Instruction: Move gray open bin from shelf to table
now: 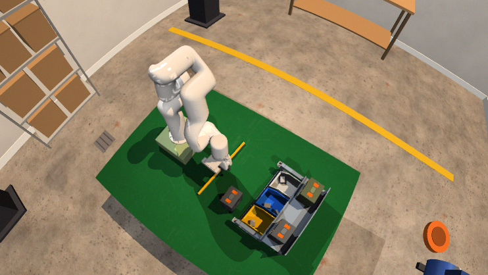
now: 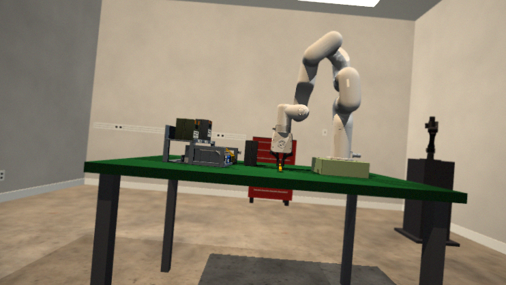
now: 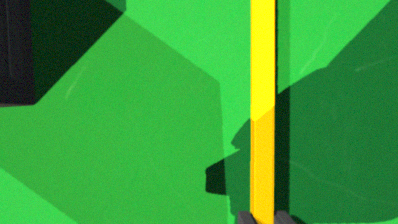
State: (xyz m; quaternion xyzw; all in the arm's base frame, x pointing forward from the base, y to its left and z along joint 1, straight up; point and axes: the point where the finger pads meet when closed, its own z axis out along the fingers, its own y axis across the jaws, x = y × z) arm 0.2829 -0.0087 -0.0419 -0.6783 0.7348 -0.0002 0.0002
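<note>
My gripper is now 20 mm above the yellow bar. Also, from my hand: blue bin: 340 mm ahead, 30 mm to the right, 10 mm above; yellow bin: 330 mm ahead, 140 mm to the right, 10 mm above; dark box: 150 mm ahead, 120 mm to the right, 40 mm above.
</note>
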